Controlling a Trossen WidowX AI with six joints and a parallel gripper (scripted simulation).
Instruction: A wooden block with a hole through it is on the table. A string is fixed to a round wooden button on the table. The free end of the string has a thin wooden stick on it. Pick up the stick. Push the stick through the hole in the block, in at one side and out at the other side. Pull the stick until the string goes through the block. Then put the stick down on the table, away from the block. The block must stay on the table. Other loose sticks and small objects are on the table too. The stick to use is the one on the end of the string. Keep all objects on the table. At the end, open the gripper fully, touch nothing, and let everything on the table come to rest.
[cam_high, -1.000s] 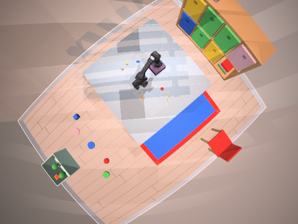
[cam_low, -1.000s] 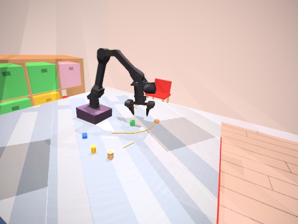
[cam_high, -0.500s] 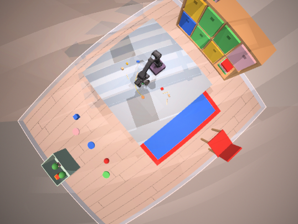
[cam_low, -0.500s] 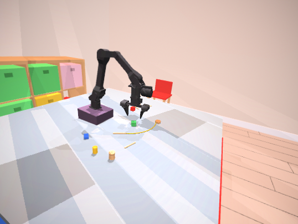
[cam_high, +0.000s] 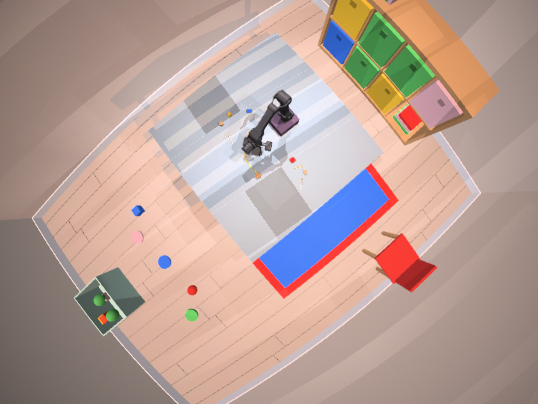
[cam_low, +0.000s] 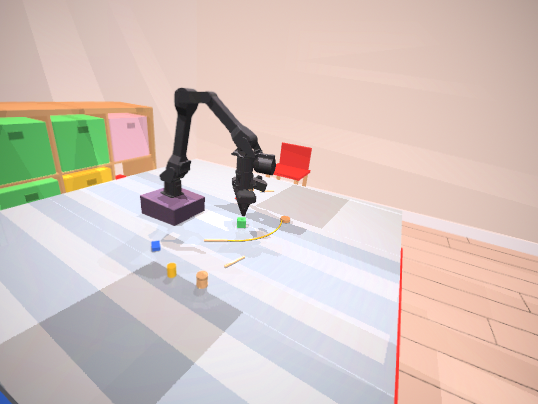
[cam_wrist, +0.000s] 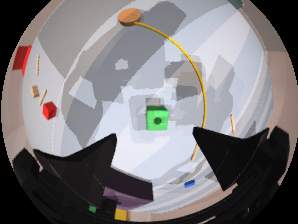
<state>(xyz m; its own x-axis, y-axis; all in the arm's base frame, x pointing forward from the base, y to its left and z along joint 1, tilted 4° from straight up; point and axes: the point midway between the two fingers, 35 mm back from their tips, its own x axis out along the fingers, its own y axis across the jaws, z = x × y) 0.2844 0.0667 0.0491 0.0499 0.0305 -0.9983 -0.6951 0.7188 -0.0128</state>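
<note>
My gripper tip is now 10 mm short of the green block and 50 mm above it. The rest, counted from my gripper tip: round wooden button (110 mm ahead, 150 mm to the left, 60 mm below); then blue cube (110 mm behind, 290 mm to the right, 60 mm below); then red cube (150 mm behind, 200 mm to the left, 50 mm below).
</note>
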